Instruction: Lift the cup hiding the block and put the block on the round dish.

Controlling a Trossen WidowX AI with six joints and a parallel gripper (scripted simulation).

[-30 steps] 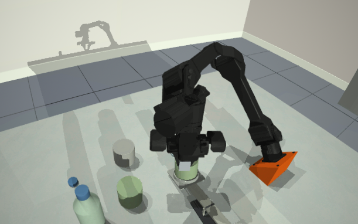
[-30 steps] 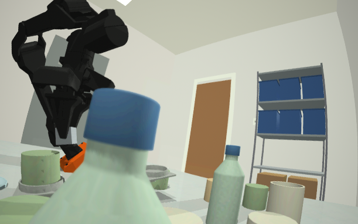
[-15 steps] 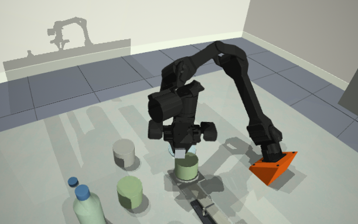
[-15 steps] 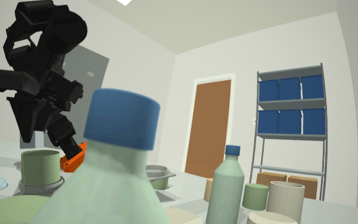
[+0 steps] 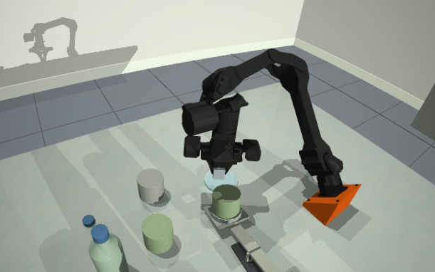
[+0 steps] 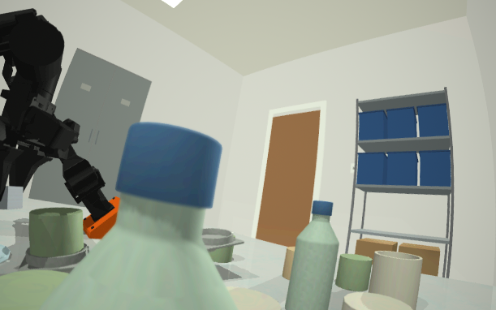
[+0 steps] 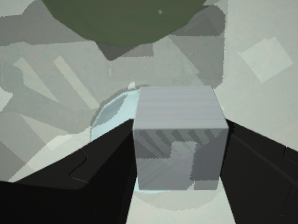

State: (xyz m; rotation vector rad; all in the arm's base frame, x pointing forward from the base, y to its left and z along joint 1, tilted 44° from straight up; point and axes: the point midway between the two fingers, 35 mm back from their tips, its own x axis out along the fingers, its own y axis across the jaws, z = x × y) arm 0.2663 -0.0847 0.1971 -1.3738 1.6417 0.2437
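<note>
Now: the pale blue round dish 90 mm below my gripper tip, 50 mm behind it and 40 mm to the right of it. Also, from my gripper tip: grey cup 150 mm ahead, 110 mm to the right, 50 mm below; pale grey block right at my gripper tip; blue cap 340 mm ahead, 80 mm below, 70 mm to the right.
</note>
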